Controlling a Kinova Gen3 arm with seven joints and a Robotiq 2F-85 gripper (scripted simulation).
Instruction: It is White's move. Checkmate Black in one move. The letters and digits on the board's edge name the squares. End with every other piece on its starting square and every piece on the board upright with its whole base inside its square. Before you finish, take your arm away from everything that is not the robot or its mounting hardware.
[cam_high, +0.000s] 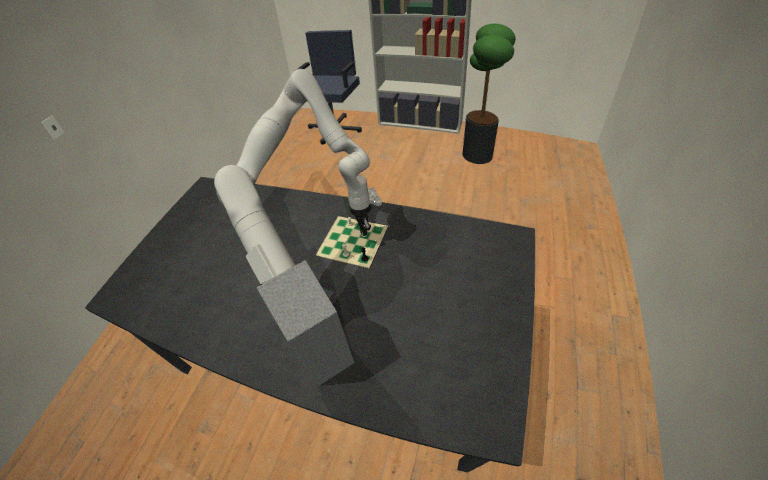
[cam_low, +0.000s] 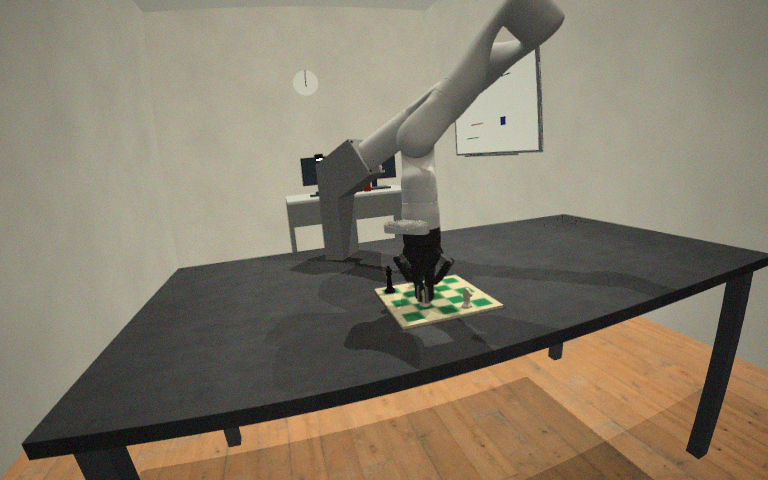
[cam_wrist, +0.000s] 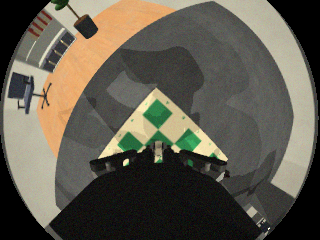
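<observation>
My hand is 4 cm past the chessboard, 2 cm to the right of it and 3 cm above it. Round my hand: black piece: 10 cm behind, 7 cm to the right.
</observation>
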